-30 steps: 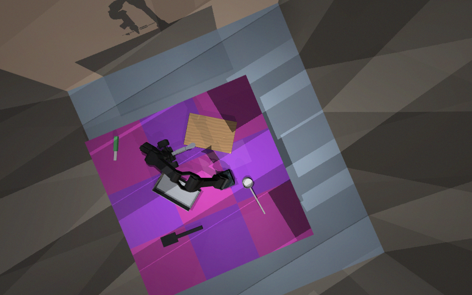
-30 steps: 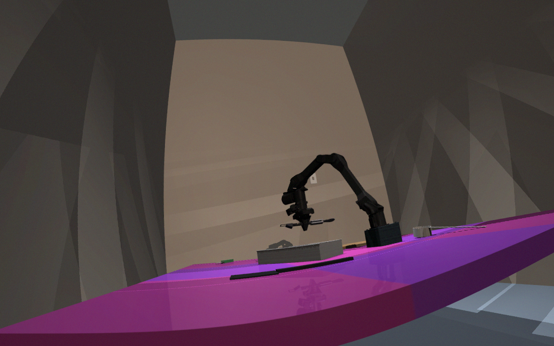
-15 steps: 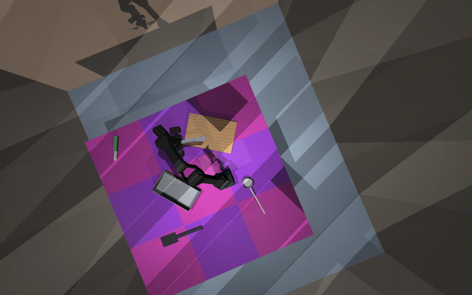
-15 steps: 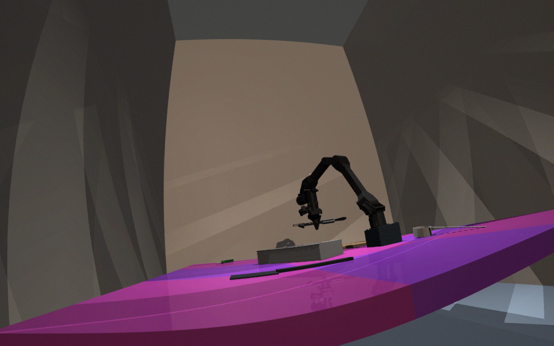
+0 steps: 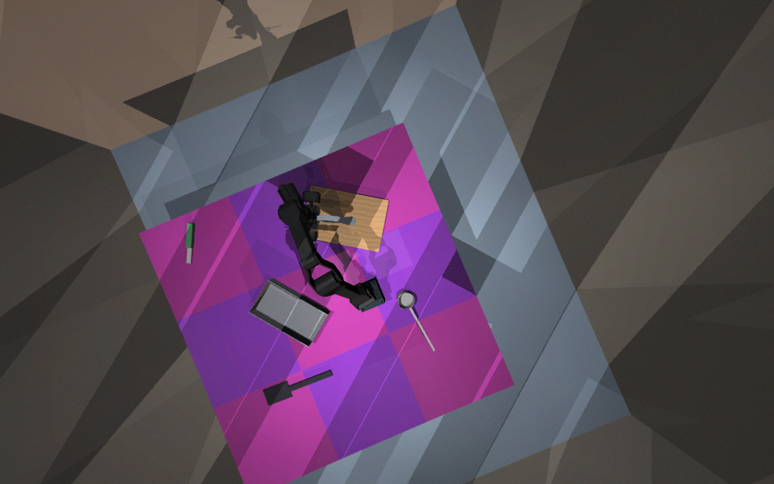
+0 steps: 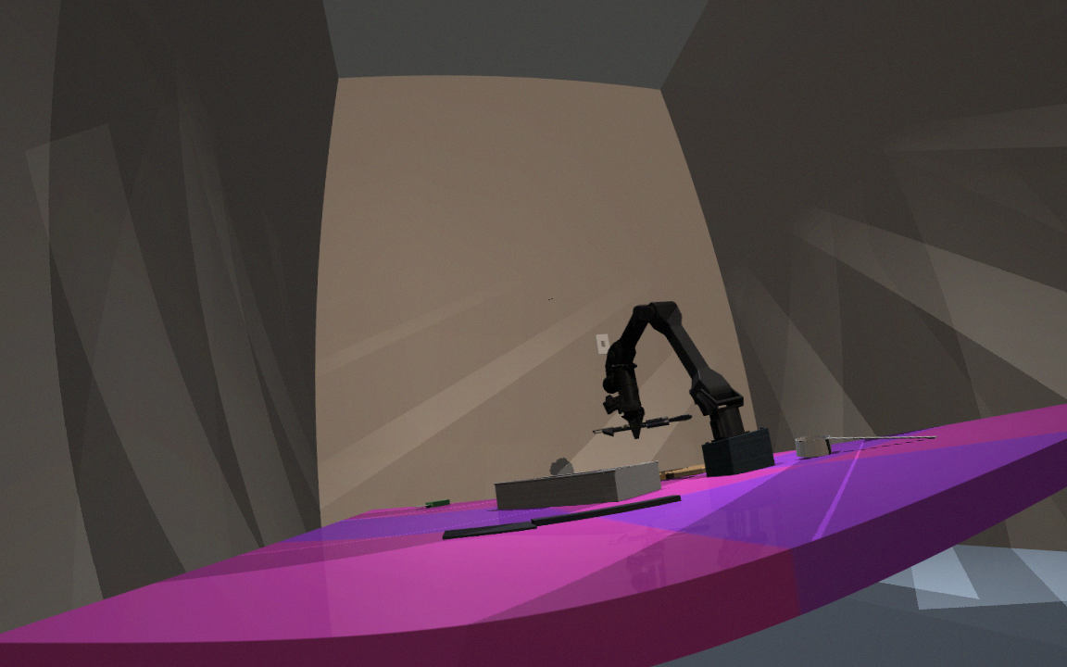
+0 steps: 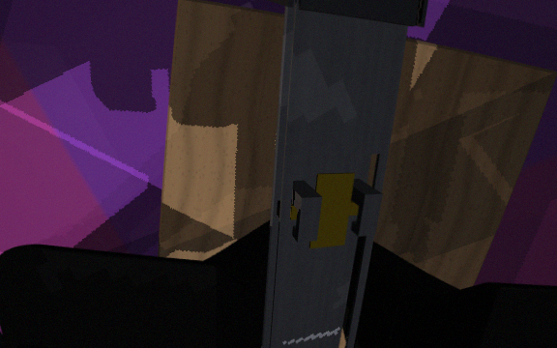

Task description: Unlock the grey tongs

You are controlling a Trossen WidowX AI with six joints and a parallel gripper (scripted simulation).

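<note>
My gripper tip is now 90 mm past the wooden board, 40 mm to the right of it and 120 mm above it. Round my gripper tip: yellow lock piece 20 mm ahead, 20 mm to the right, 40 mm above; roasting tin 320 mm ahead, 290 mm to the left, 100 mm below; black spatula 480 mm ahead, 600 mm to the left, 120 mm below.
</note>
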